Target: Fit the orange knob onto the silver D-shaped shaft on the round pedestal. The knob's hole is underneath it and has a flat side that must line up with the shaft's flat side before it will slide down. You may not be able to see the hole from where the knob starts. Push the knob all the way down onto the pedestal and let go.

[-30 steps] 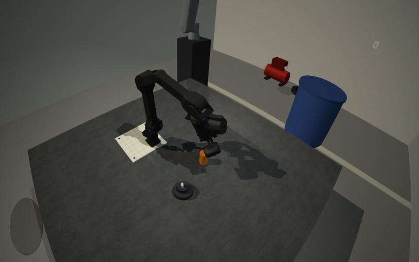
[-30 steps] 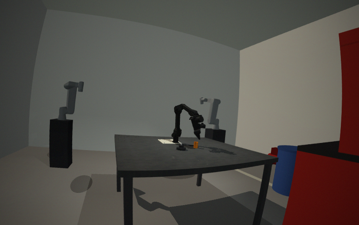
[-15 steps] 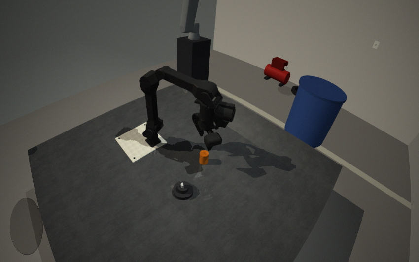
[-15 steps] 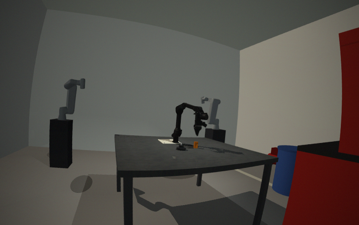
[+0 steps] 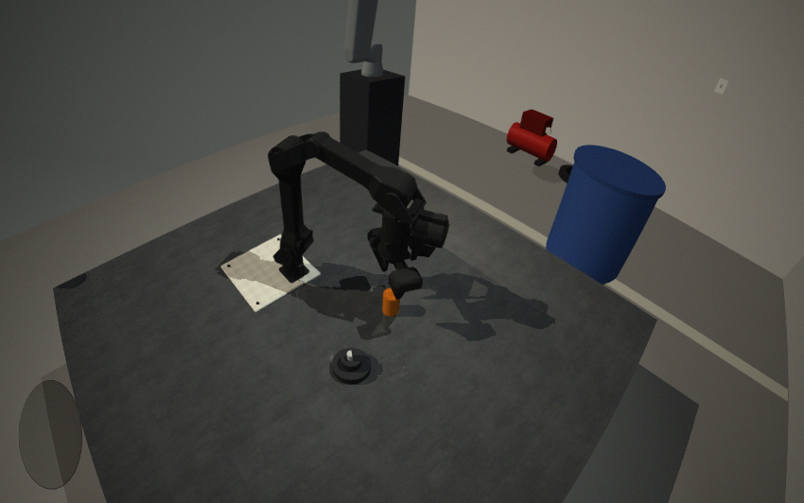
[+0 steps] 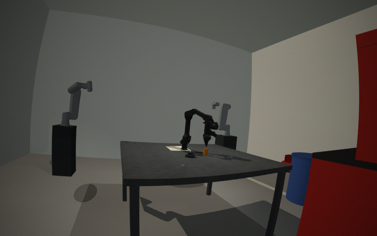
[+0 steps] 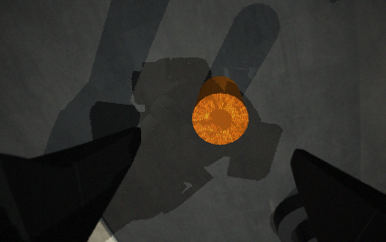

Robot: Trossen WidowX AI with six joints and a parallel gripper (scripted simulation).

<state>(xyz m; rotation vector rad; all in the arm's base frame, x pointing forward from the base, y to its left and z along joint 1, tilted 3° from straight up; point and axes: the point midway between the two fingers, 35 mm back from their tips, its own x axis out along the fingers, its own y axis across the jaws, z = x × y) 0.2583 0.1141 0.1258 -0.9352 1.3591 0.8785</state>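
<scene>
The orange knob is 50 mm below my gripper tip. The rest, counted from my gripper tip: round black pedestal 180 mm to the right, 70 mm ahead, 60 mm below.
</scene>
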